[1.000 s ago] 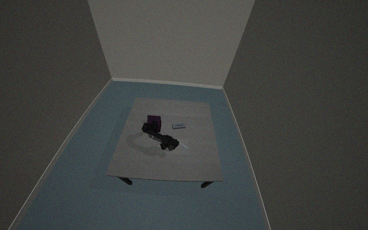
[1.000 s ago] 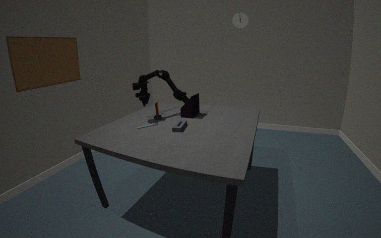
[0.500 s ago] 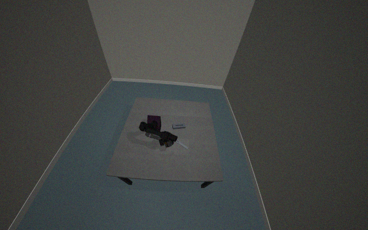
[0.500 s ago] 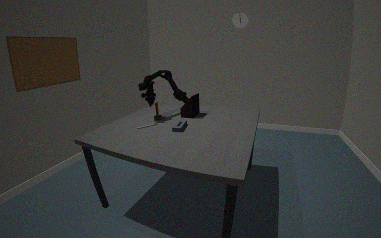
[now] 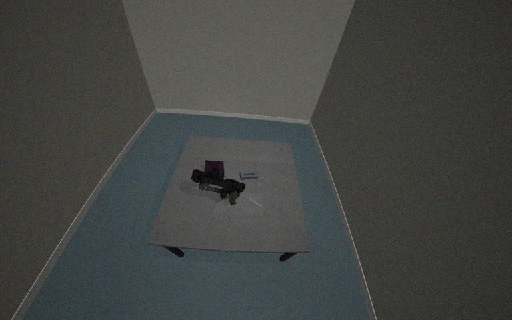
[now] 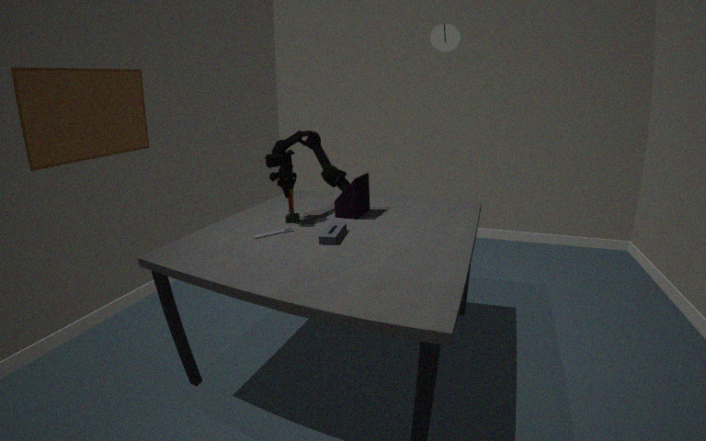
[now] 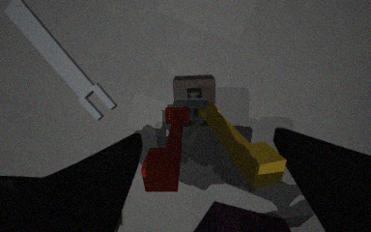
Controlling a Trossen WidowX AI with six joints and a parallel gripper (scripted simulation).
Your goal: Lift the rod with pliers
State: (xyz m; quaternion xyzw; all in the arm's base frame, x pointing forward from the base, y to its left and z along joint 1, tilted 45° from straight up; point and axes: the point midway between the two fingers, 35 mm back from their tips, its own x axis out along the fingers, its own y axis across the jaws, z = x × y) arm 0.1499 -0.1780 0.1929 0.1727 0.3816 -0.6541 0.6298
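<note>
Now: the yellow handle 30 mm below my gripper tip and 20 mm behind it. The rest, counted from my gripper tip: holster block: 120 mm below, 10 mm to the left; then channel block: 290 mm to the left, 190 mm ahead, 110 mm below.
</note>
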